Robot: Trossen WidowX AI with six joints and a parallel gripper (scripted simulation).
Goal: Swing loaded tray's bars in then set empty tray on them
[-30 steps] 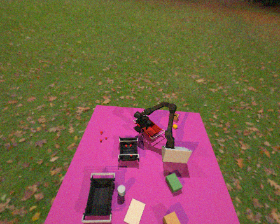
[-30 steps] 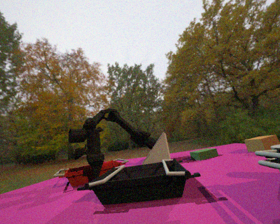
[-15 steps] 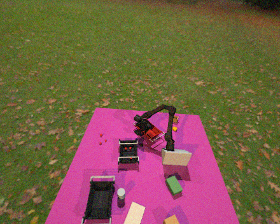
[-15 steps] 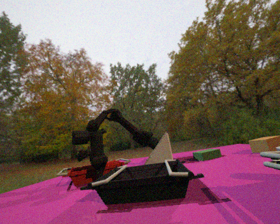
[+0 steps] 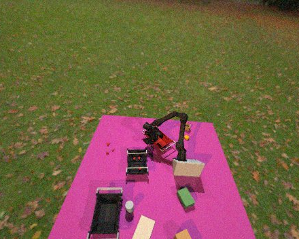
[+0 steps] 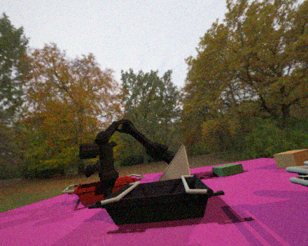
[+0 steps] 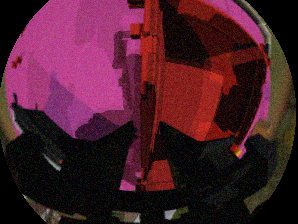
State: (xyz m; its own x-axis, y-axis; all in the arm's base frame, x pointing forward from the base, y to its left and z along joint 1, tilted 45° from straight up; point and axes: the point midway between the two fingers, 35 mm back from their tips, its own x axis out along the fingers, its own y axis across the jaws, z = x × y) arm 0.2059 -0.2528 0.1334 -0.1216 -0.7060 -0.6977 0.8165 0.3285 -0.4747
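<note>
My gripper tip is 6 cm past the red tray, 4 cm to the left of it and 3 cm below it. Also, from my gripper tip: slab: 72 cm to the left, 12 cm ahead, 1 cm below; then green block: 54 cm to the left, 20 cm behind, 1 cm above; then brown box: 82 cm to the left, 12 cm behind, 2 cm above.
</note>
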